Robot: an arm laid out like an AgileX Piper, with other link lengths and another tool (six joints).
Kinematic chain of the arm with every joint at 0, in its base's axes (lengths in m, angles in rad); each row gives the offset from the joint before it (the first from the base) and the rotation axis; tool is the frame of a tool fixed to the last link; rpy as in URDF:
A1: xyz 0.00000 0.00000 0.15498 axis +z
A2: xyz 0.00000 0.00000 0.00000 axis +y
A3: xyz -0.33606 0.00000 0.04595 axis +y
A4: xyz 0.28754 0.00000 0.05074 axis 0.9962 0 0.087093
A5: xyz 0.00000 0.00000 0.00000 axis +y
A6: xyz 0.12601 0.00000 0.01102 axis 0.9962 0 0.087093
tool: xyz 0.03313 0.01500 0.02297 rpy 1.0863 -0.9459 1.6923
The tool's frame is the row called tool.
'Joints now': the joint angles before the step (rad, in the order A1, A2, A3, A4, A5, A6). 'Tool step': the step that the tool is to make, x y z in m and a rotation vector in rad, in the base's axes. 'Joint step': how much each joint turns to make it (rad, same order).
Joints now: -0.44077, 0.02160, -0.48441, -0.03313, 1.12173, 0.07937
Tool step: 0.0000, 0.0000, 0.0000, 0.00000, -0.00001, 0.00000
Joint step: 0.00000, -0.00001, 0.00000, 0.00000, -0.00001, 0.00001
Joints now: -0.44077, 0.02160, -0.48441, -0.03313, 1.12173, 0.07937
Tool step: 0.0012, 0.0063, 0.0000, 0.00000, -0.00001, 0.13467
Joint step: 0.13500, 0.00002, 0.00001, -0.00031, -0.00003, 0.00032
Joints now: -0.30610, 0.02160, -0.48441, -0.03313, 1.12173, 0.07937
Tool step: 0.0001, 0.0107, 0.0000, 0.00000, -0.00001, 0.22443
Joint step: 0.22471, 0.00004, 0.00002, -0.00026, -0.00007, 0.00027
